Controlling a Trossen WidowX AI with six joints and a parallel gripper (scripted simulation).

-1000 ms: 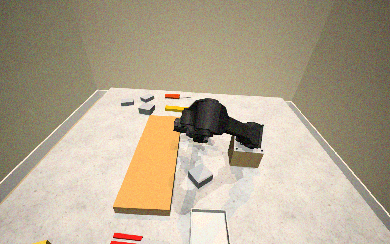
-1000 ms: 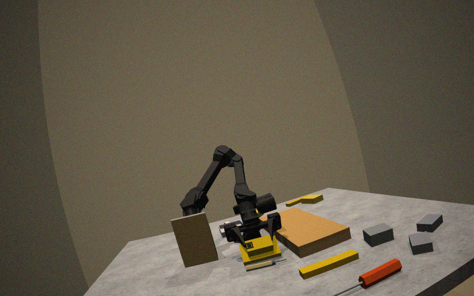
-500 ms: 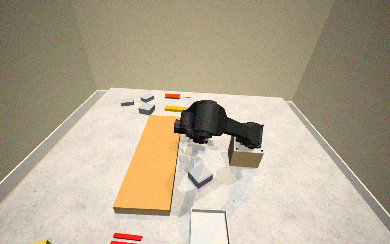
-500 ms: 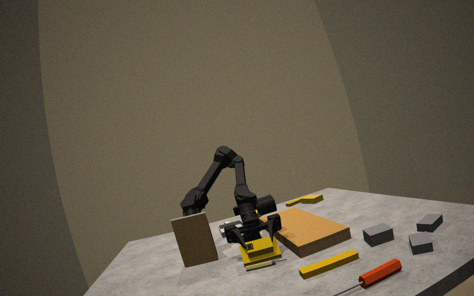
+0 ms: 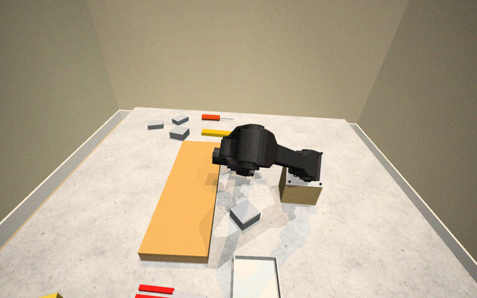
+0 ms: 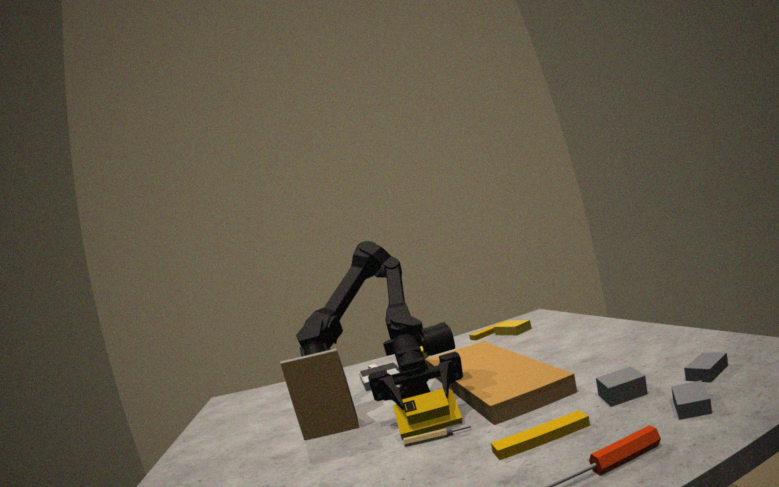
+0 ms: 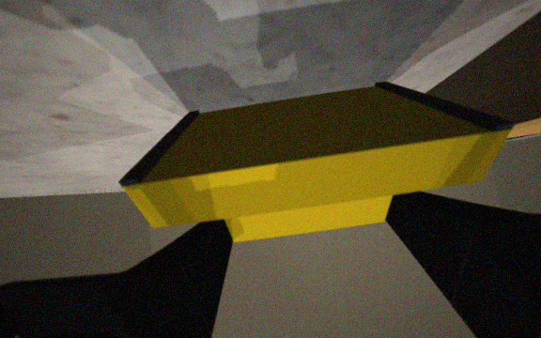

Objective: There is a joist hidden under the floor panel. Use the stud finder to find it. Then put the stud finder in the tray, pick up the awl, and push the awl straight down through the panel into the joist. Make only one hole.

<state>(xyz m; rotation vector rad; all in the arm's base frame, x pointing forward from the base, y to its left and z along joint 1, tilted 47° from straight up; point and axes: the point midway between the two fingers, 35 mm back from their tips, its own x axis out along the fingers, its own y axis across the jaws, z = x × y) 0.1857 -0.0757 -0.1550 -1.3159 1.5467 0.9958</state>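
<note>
The stud finder is 10 mm below my gripper tip and 10 mm behind it. Round my gripper tip: square light 30 mm behind, 10 mm to the right; then white tray 520 mm to the left, 50 mm below, 10 mm behind; then wooden-handled awl 60 mm below, 40 mm to the right, 10 mm ahead.
</note>
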